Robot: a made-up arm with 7 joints. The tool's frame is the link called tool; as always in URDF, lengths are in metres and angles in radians.
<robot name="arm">
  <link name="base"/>
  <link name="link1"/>
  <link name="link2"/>
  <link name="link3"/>
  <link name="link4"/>
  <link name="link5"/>
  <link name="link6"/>
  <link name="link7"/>
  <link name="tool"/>
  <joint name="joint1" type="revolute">
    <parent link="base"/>
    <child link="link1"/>
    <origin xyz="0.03 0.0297 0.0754"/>
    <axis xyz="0 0.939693 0.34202"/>
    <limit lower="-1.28" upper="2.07"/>
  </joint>
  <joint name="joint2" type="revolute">
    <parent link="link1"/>
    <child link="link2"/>
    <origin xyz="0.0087 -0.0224 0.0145"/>
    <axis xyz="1 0 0"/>
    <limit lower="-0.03" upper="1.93"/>
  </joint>
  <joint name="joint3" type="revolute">
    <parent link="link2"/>
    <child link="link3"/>
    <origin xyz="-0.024 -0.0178 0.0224"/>
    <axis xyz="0 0 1"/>
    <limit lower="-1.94" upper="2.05"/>
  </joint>
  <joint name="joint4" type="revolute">
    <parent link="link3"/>
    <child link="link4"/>
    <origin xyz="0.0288 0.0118 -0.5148"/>
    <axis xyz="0 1 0"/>
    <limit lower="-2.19" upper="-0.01"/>
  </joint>
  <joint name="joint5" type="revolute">
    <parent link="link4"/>
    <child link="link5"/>
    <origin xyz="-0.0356 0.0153 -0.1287"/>
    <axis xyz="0 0 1"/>
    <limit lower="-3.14" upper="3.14"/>
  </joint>
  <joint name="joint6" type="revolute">
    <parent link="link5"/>
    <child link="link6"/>
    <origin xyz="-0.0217 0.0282 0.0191"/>
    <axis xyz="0 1 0"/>
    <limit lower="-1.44" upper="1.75"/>
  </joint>
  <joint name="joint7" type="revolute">
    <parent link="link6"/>
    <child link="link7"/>
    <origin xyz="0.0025 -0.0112 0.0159"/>
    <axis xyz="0 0 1"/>
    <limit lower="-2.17" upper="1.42"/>
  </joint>
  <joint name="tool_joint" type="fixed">
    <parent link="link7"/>
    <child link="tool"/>
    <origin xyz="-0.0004 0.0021 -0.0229" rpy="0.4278 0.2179 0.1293"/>
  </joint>
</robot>
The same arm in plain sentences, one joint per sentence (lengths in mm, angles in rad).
The arm has seven revolute joints in a row. What follows holds with every joint at zero, and every direction is one of the base frame's. The first joint lies 30 mm along +x and 29.7 mm along +y and 75.4 mm along +z from the base frame's origin and rotates about the direction (0, 0.9397, 0.342), from -1.28 to 2.07 rad. The second joint lies 8.7 mm along +x and 22.4 mm along -y and 14.5 mm along +z from the first joint and rotates about +x, from -0.03 to 1.93 rad. The third joint lies 24 mm along -x and 17.8 mm along -y and 22.4 mm along +z from the second joint and rotates about +z, from -1.94 to 2.05 rad. The fourth joint lies 28.8 mm along +x and 11.8 mm along +y and 514.8 mm along -z from the third joint and rotates about +y, from -2.19 to -0.01 rad. The fifth joint lies 35.6 mm along -x and 15.3 mm along +y and 128.7 mm along -z from the fourth joint and rotates about +z, from -3.14 to 3.14 rad. The sixth joint lies 21.7 mm along -x and 28.2 mm along +y and 19.1 mm along +z from the fifth joint and rotates about +y, from -1.44 to 1.75 rad. The seventh joint lies 2.5 mm along +x and 11.2 mm along -y and 15.9 mm along +z from the sixth joint and rotates about +z, from -2.17 to 1.42 rad. The tool frame, which is the frame that the pose is given for, lies 0.4 mm along -x and 2.1 mm along +y and 22.9 mm along -z from the seventh joint; its axes are the base frame's turned by roll 0.4278, pitch 0.2179 and yaw 0.1293 rad (as in URDF: about the fixed x, then y, then z).
